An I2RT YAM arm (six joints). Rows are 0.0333 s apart.
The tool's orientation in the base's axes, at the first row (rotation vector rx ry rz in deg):
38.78, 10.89, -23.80
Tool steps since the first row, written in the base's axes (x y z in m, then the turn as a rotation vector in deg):
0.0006, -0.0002, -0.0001, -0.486, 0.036, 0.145
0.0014, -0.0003, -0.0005, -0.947, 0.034, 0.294
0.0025, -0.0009, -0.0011, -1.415, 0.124, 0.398
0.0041, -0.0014, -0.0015, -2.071, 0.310, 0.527
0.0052, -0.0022, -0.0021, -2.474, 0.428, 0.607
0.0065, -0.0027, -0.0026, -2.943, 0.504, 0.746
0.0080, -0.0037, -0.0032, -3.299, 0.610, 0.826
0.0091, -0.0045, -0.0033, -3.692, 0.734, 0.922
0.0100, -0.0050, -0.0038, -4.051, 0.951, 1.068
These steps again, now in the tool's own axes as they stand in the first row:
0.0006, 0.0001, 0.0001, -0.493, -0.102, 0.070
0.0015, 0.0001, -0.0001, -0.953, -0.218, 0.169
0.0029, -0.0002, -0.0002, -1.434, -0.298, 0.174
0.0046, -0.0001, -0.0001, -2.122, -0.378, 0.129
0.0060, -0.0005, 0.0000, -2.546, -0.423, 0.100
0.0075, -0.0006, 0.0000, -3.035, -0.494, 0.140
0.0093, -0.0010, 0.0002, -3.412, -0.527, 0.121
0.0106, -0.0011, 0.0007, -3.834, -0.556, 0.100
0.0117, -0.0013, 0.0007, -4.269, -0.476, 0.060

